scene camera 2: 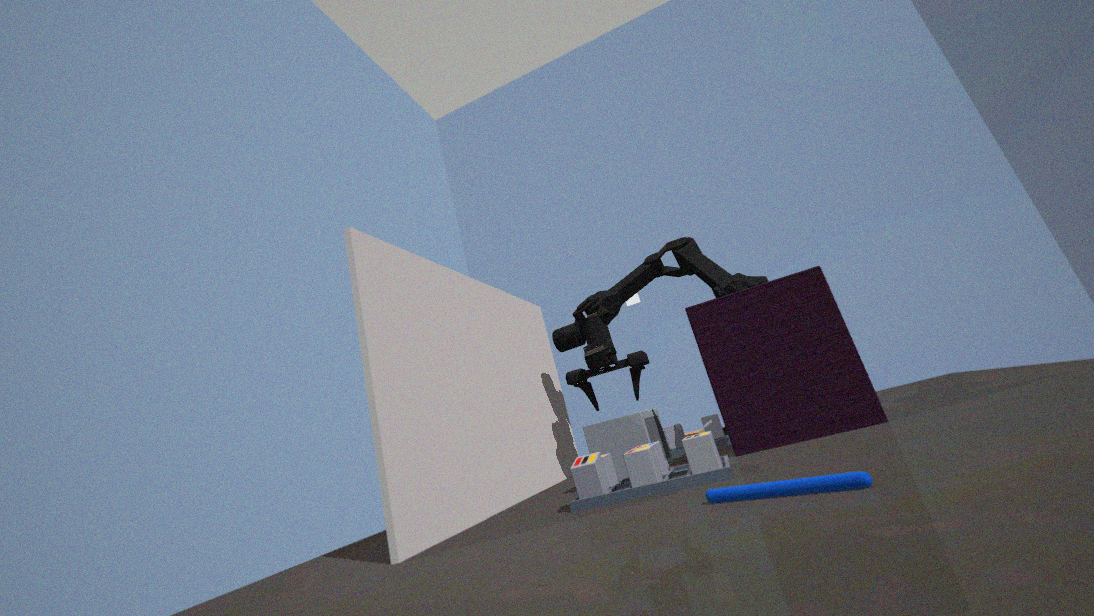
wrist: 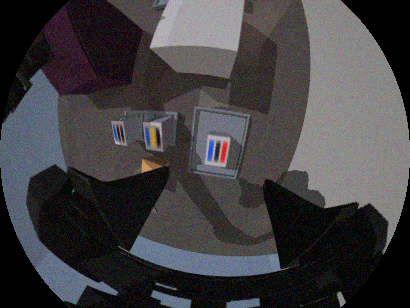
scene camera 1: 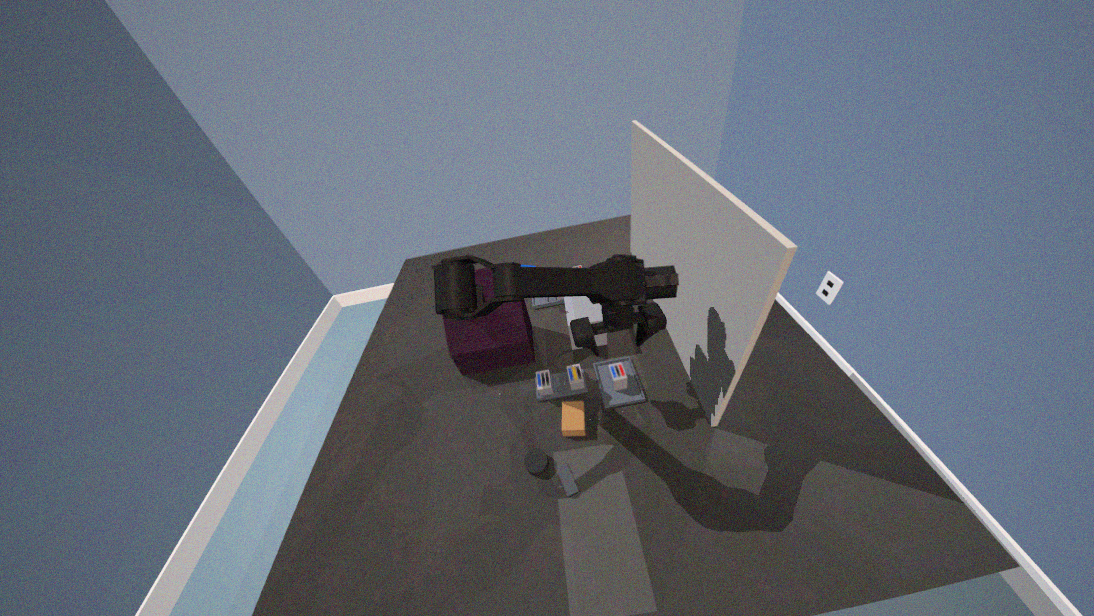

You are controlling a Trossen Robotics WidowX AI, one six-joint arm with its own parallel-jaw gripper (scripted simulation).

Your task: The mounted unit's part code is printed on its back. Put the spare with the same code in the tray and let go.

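I can see a tall panel (scene camera 1: 731, 263) and a mounted unit (scene camera 1: 576, 307), along with an orange block (scene camera 1: 573, 412). There is a grey tray (scene camera 1: 633, 393) too, and the wrist view also gives me the tray (wrist: 235, 124). A blue rod (scene camera 2: 859, 479) is here as well, though in the wrist view the rod is out of frame. As for my gripper (scene camera 1: 617, 350), it is open and holds nothing; scene camera 2 shows me the gripper (scene camera 2: 617, 405), and the wrist view shows that same gripper (wrist: 217, 178).
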